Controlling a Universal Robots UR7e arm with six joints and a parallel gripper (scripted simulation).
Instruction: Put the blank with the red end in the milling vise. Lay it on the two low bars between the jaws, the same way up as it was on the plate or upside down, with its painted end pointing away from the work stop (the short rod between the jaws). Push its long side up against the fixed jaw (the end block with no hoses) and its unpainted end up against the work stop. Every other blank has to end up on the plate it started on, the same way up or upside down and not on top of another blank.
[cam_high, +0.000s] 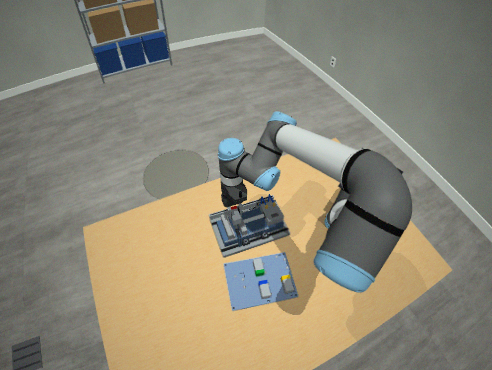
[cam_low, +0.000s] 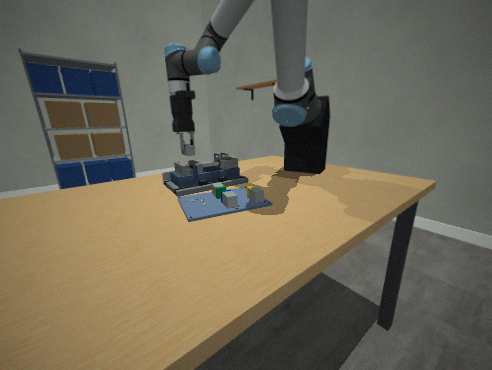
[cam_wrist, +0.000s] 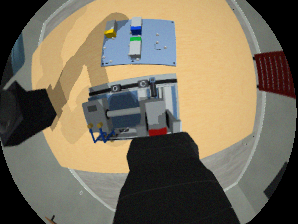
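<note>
The milling vise lies 13 cm below my hand, 6 cm behind it and 2 cm to the right of it. The rest, counted from my hand: red-ended blank 2 cm below; then green-ended blank 17 cm to the left, 14 cm below, 7 cm behind; then plate 22 cm to the left, 16 cm below, 7 cm behind.
</note>
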